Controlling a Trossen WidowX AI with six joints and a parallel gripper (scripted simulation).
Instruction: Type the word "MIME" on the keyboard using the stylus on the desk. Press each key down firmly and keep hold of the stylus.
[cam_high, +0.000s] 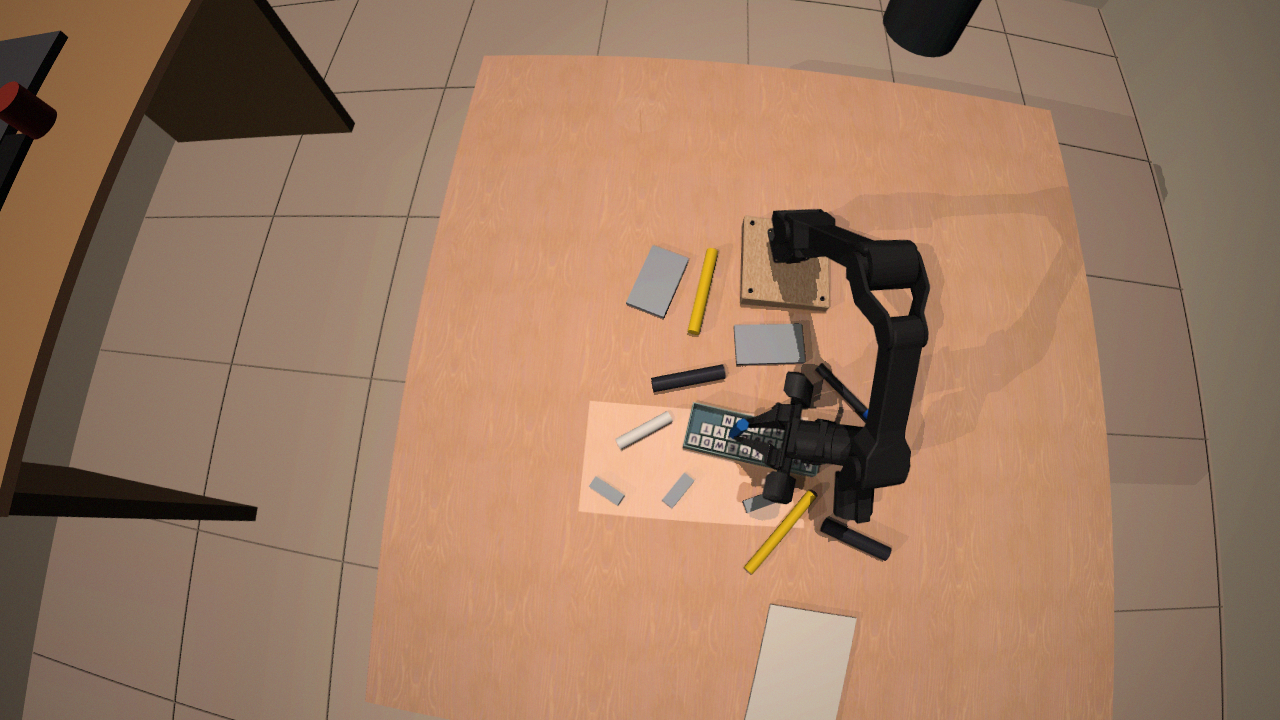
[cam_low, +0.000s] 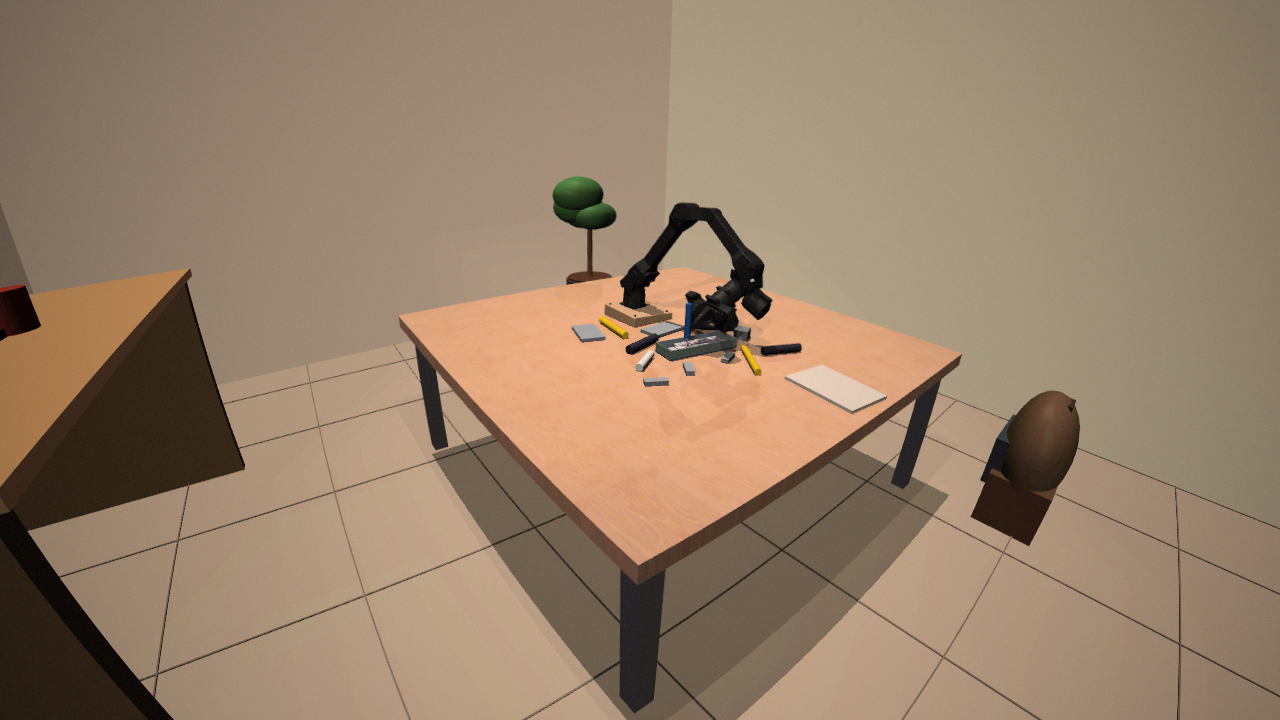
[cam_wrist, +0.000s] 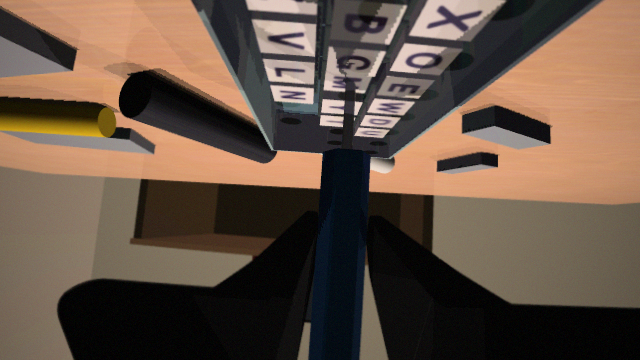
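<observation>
Now: gripper tip 210 mm to the right of the grey cube, 60 mm short of it and 50 mm above it. The rest, counted from my gripper tip: white sheet 400 mm ahead, 60 mm to the left, 60 mm below; white cylinder 140 mm to the right, 60 mm below, 30 mm behind; blue stylus 10 mm below.
</observation>
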